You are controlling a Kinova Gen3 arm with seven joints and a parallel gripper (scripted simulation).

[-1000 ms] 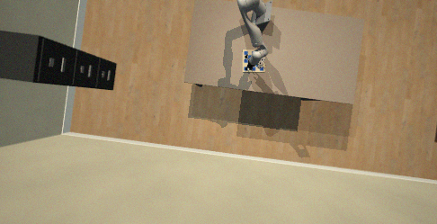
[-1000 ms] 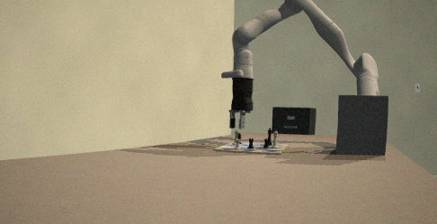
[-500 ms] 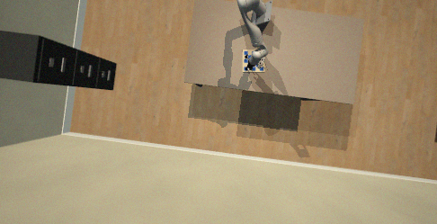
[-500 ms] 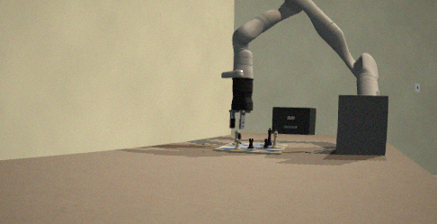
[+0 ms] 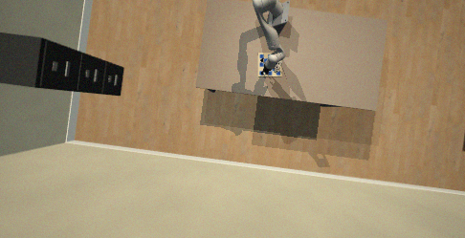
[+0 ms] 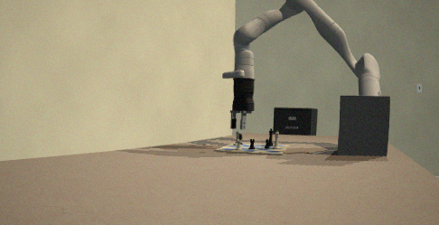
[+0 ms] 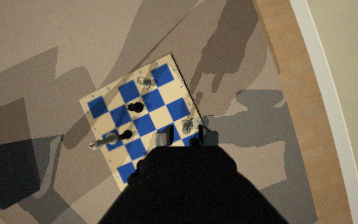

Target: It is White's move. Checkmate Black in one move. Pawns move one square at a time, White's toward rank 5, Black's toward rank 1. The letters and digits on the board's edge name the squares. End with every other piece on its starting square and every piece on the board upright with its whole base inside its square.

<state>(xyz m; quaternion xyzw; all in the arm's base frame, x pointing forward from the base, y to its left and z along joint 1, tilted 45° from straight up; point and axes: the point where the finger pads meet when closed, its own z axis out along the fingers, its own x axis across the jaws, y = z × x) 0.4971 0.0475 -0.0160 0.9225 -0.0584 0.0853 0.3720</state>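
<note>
My gripper is now 100 mm past the tall black piece, 60 mm to the left of it and 50 mm above it. Also, from my hand: tall white piece (160 mm behind, 50 mm below); then chessboard (80 mm below, 80 mm behind, 20 mm to the left).
</note>
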